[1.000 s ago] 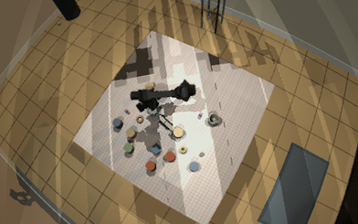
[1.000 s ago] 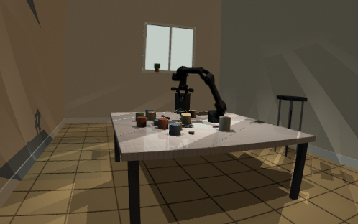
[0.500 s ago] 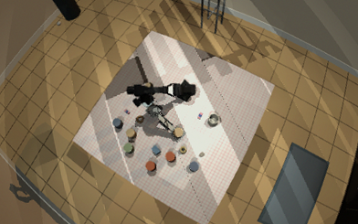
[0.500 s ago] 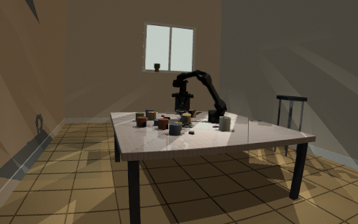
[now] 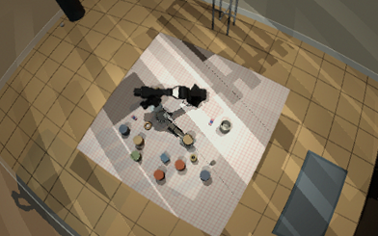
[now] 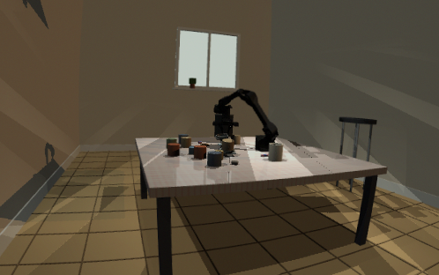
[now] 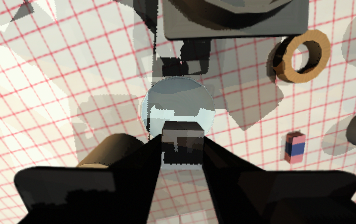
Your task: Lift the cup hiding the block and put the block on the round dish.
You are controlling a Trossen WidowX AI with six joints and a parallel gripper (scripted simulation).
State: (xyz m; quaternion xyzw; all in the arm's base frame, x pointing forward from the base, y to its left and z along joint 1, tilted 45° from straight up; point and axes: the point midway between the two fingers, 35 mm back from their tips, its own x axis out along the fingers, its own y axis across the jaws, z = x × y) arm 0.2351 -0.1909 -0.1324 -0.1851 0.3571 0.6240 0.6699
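My gripper tip is now 7 cm above the round bluish dish. From my gripper tip the other things lie so: tan ring (16 cm ahead, 6 cm below, 4 cm to the left); balance beam (24 cm to the left, 8 cm ahead, 3 cm below).
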